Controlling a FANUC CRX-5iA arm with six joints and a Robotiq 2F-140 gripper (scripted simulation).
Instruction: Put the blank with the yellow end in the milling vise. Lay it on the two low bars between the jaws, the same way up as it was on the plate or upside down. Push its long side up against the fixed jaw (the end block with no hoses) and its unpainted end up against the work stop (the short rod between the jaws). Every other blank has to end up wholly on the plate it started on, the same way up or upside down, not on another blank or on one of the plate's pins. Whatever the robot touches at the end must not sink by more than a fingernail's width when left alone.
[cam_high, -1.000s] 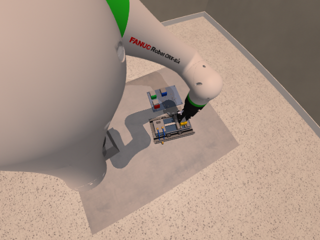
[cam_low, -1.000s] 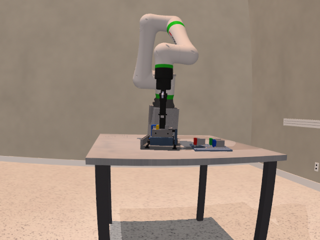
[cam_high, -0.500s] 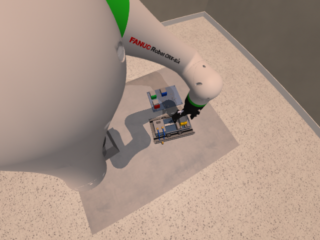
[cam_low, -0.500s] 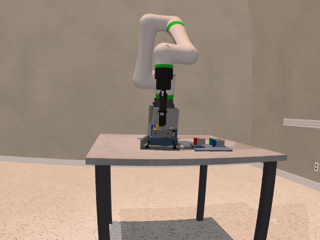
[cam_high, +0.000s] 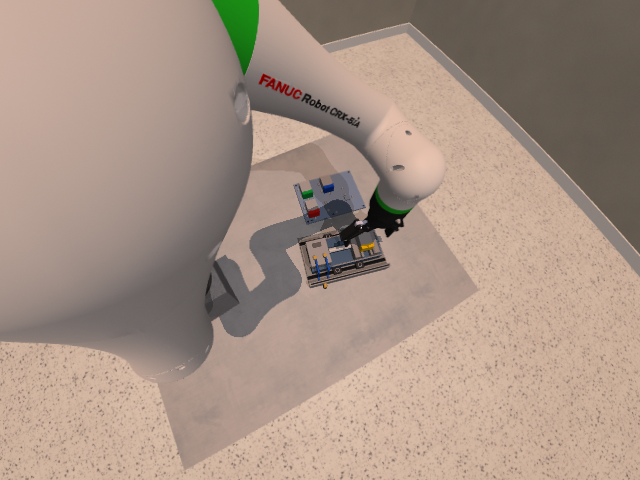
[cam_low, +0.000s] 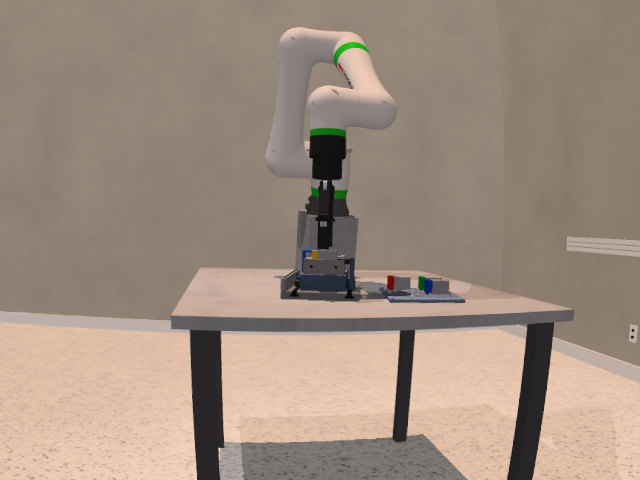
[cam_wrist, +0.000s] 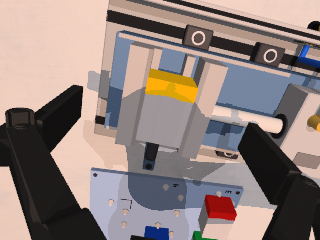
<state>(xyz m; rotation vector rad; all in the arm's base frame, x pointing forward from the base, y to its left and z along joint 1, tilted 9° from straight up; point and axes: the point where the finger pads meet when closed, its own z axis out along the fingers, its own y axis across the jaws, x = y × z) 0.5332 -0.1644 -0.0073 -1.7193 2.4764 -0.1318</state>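
The yellow-ended blank lies 30 mm below my hand. The rest, counted from my hand: work stop rod 40 mm to the left, 40 mm below, 20 mm ahead; then fixed jaw 50 mm below, 30 mm ahead, 10 mm to the right; then red-ended blank 230 mm to the left, 110 mm below, 60 mm behind.
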